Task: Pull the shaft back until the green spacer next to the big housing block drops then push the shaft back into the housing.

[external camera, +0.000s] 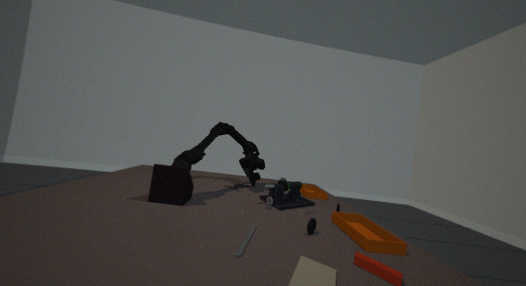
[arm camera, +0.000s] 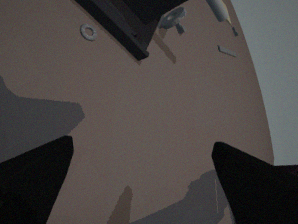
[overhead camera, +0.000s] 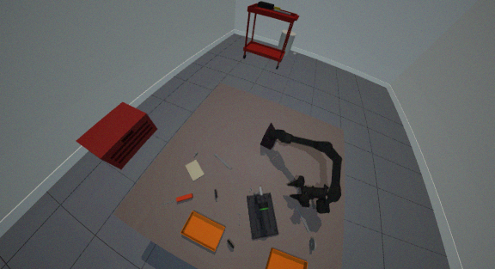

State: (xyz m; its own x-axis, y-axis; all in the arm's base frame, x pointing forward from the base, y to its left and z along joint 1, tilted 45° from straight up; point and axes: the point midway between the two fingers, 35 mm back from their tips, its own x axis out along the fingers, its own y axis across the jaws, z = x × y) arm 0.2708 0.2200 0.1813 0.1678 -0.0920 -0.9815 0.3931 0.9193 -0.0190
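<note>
Now: gripper tip 13 cm short of the pale grey shaft, 13 cm to the left of it and 2 cm below it. The rest, counted from my gripper tip: green spacer: 17 cm ahead, 9 cm to the right, 2 cm above; then beige card: 18 cm ahead, 57 cm to the right, 5 cm below.
</note>
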